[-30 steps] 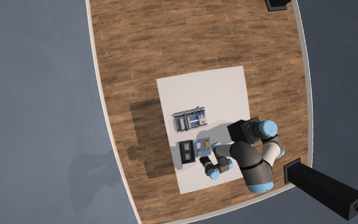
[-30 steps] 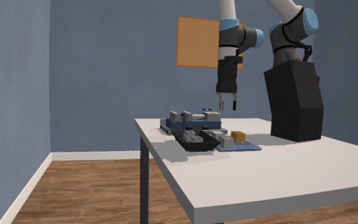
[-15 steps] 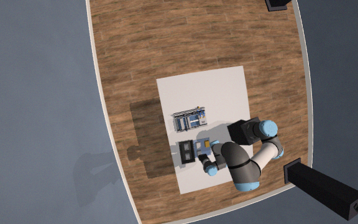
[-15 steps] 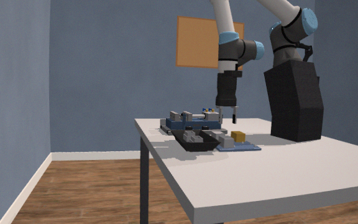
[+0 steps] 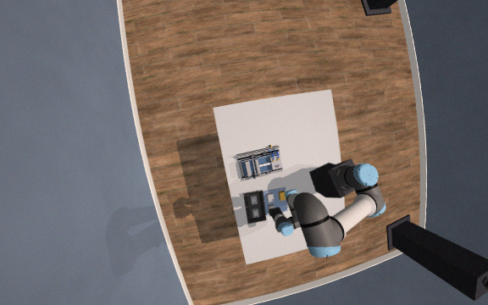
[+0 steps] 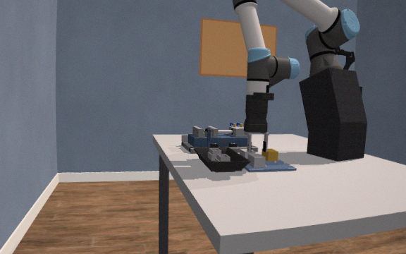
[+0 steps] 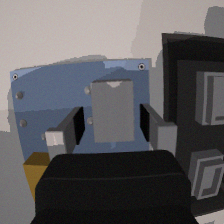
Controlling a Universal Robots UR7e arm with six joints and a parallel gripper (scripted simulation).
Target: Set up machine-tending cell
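Now: hand 50 mm above the grey aluminium blank. Round my hand: vise 350 mm to the right, 30 mm below, 10 mm behind; brass blank 100 mm behind, 70 mm to the right, 50 mm below.
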